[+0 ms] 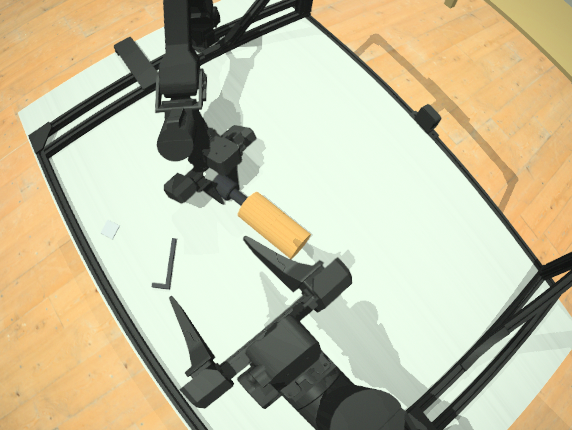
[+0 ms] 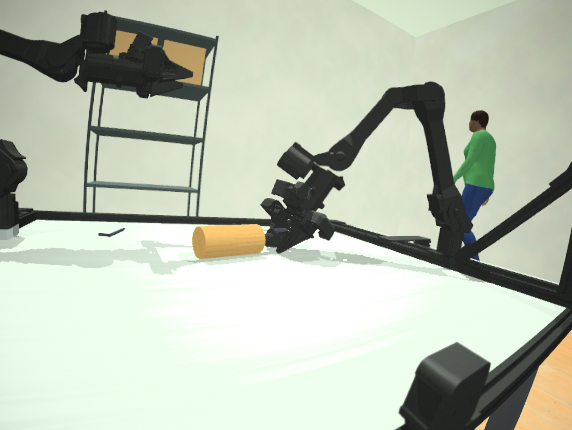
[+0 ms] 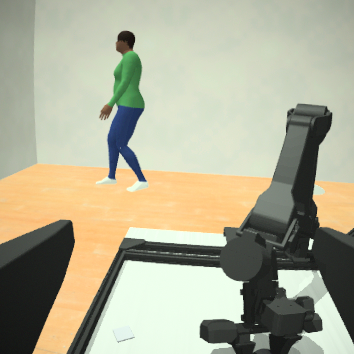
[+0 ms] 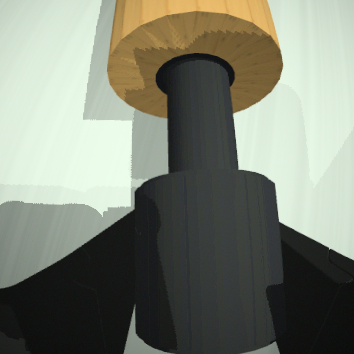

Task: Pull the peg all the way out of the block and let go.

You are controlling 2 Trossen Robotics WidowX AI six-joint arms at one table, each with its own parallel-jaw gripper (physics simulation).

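Places are measured from the left arm's base along level axes (x ahead, y left, z up), in metres.
Pixels of known places: left gripper, fingertip midpoint: (image 1: 207, 267) (image 2: 187, 80) (image 3: 197, 237); right gripper, fingertip midpoint: (image 1: 230, 196) (image 2: 271, 249) (image 4: 196, 222); right arm's base, origin of the base link: (image 1: 201, 40) (image 2: 447, 254) (image 3: 294, 251).
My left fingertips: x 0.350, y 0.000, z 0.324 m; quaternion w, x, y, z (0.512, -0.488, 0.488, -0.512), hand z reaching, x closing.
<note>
For each thing: its middle in the pictures, then the offset to it from my left fingertips. "pt": a spot on its surface instead.
- light wooden cylinder, body centre: (image 1: 274, 225) (image 2: 229, 240) dx +0.069, dy -0.161, dz -0.315 m
- peg, body centre: (image 4: 199, 115) (image 1: 242, 200) (image 2: 261, 238) dx +0.142, dy -0.150, dz -0.315 m
- small pale square, surface spot: (image 3: 123, 334) (image 1: 111, 230) pt dx +0.269, dy +0.078, dz -0.340 m
- black box, surface spot: (image 2: 445, 382) (image 1: 440, 119) pt dx +0.013, dy -0.585, dz -0.292 m
The block, a light wooden cylinder (image 1: 274, 225) (image 2: 229, 241) (image 4: 250, 55), lies on its side on the table. The peg (image 1: 225, 187) (image 2: 272, 238) (image 4: 210, 260) is dark, with a thick round head and a thinner shaft. Its shaft enters the hole in the block's end face; a length of shaft shows outside, and the inner end is hidden. My right gripper (image 1: 230, 192) (image 2: 281, 241) (image 4: 196, 222) is shut on the peg's head, one finger on each side. My left gripper (image 1: 208, 268) (image 2: 186, 81) (image 3: 197, 237) is open and empty, high above the table.
A dark L-shaped bar (image 1: 171, 265) (image 2: 112, 232) and a small pale square (image 1: 110, 229) (image 3: 123, 334) lie on the table. A black frame (image 1: 105, 277) borders the table, with a black box (image 1: 428, 118) (image 2: 445, 382) on one rail. A person (image 2: 480, 160) (image 3: 129, 82) is beyond the table.
</note>
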